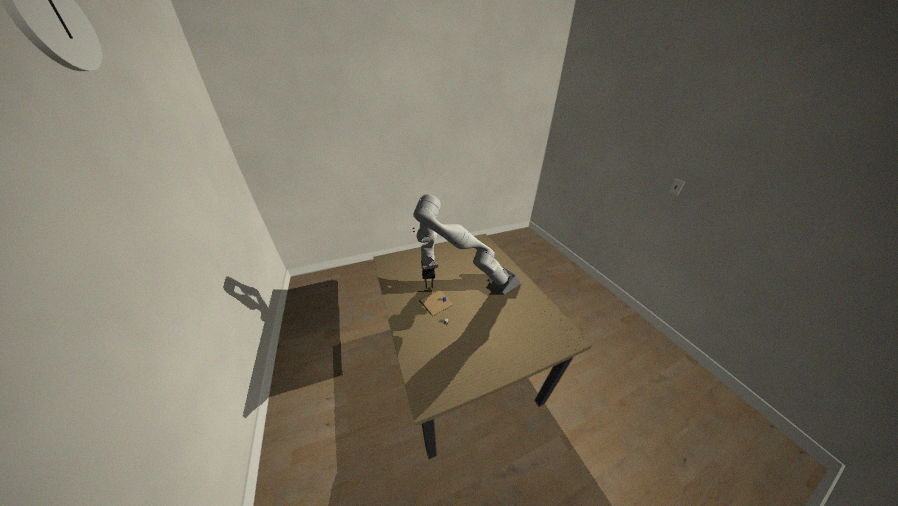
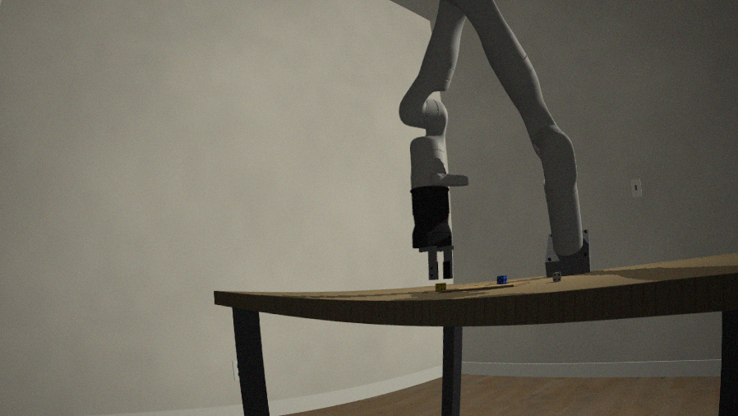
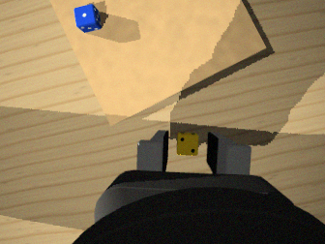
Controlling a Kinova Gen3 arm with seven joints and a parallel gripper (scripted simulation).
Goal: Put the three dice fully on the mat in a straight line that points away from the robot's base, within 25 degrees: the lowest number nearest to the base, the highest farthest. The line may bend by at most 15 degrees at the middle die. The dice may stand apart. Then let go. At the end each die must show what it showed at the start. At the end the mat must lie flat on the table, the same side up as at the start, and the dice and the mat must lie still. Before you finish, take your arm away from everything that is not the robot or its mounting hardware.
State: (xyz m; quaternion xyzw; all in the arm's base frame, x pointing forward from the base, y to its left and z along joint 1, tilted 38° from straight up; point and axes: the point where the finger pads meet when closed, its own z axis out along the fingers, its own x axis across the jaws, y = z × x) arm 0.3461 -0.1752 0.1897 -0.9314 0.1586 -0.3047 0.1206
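My gripper is now 30 mm above the yellow die. The rest, counted from my hand: white die 260 mm to the left, 30 mm below; then blue die 110 mm to the left, 50 mm behind, 30 mm below; then tan mat 110 mm to the left, 40 mm below.
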